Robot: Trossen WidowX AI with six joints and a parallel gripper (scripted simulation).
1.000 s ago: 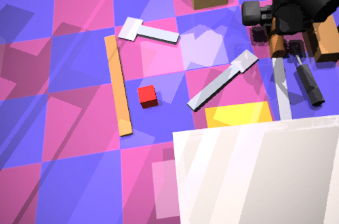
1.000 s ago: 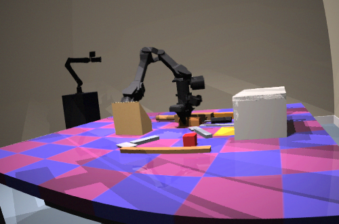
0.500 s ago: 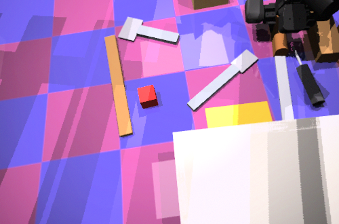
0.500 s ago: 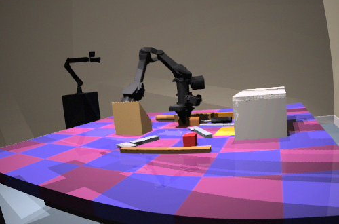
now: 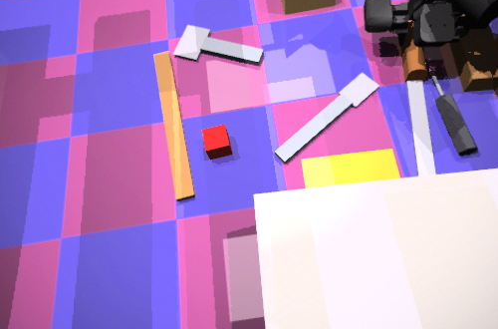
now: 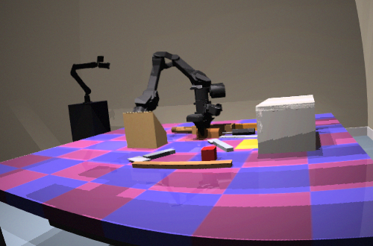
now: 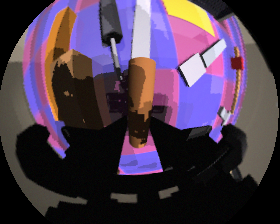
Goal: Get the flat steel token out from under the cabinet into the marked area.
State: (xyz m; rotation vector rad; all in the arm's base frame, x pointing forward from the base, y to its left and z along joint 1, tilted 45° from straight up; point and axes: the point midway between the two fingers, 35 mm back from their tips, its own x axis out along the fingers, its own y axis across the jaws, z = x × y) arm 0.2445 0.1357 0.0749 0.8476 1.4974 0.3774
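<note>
The black screwdriver is 13 cm ahead of my gripper tip. Round my gripper tip: grey t-shaped tool (11 cm behind, 35 cm to the right); then wooden block (6 cm behind, 11 cm to the left, 1 cm above); then grey paddle-ended bar (9 cm ahead, 17 cm to the right).
</note>
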